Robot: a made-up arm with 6 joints.
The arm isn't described. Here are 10 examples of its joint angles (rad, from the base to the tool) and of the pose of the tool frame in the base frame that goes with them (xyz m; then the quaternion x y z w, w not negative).
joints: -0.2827 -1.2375 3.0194 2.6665 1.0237 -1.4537
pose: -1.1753 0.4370 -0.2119 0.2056 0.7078 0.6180 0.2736
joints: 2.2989 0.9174 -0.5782 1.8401 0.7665 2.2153
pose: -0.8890 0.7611 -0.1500 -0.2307 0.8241 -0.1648 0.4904
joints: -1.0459 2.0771 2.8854 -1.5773 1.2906 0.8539
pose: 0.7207 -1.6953 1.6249 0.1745 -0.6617 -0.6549 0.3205
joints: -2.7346 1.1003 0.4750 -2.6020 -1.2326 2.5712
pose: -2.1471 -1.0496 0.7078 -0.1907 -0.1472 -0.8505 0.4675
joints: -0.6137 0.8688 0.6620 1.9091 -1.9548 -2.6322
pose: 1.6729 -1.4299 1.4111 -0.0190 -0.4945 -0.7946 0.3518
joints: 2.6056 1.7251 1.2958 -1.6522 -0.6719 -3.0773
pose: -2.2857 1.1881 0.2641 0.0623 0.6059 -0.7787 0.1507
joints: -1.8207 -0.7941 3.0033 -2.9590 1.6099 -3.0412
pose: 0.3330 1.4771 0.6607 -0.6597 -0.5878 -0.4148 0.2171
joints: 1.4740 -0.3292 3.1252 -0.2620 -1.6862 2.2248
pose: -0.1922 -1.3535 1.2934 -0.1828 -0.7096 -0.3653 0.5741
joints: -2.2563 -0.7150 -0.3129 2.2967 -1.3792 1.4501
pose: -0.6580 -0.5320 2.3888 -0.2684 -0.8680 0.0738 0.4112
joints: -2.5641 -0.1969 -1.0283 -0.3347 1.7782 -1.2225
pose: -1.0849 -0.6168 0.9963 -0.2877 -0.6483 -0.6289 0.3186
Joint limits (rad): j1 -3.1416..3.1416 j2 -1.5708..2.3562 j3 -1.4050..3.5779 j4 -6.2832..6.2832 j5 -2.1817..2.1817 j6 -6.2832..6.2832
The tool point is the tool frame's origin. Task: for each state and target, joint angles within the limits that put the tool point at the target. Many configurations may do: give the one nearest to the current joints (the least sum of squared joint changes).
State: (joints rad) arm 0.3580 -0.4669 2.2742 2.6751 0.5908 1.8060
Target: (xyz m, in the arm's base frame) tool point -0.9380 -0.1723 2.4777
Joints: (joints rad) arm 0.2665 0.2037 2.7965 2.6518 0.8199 1.8060
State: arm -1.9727 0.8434 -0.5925 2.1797 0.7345 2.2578
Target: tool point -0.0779 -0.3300 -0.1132
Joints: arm -2.1510 1.0076 -1.0308 2.2751 0.7029 2.2578
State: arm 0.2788 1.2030 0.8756 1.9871 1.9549 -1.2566
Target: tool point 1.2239 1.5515 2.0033
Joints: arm 0.8048 0.7338 1.0473 1.9537 2.0499 -1.2566
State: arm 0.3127 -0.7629 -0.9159 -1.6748 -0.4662 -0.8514
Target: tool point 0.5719 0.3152 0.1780
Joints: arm 0.3291 0.0221 -1.4050 -1.5221 -0.5044 -0.8514
